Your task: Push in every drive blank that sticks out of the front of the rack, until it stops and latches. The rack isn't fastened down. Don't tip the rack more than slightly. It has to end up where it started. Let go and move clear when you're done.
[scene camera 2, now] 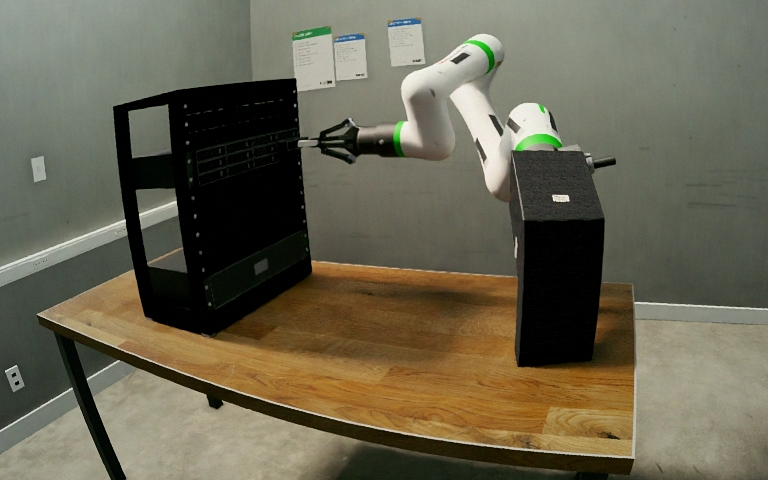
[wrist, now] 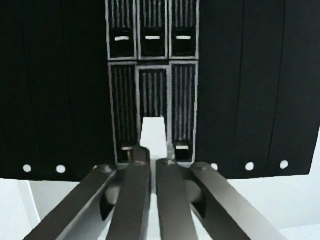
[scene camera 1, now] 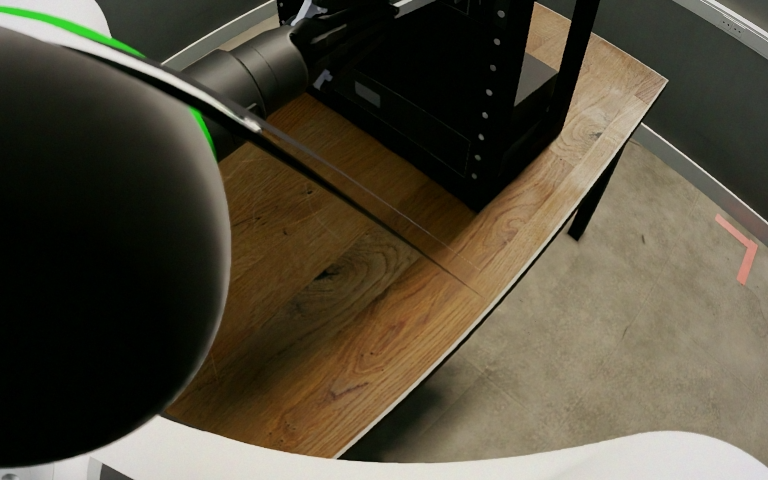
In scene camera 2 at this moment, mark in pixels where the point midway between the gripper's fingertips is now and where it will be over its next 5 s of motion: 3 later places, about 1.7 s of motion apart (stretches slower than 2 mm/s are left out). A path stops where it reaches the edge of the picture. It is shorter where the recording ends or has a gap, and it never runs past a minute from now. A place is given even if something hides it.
My gripper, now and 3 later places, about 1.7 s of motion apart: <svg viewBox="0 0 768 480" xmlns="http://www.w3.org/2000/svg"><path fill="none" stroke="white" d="M300 143L292 144L289 144L311 142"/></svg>
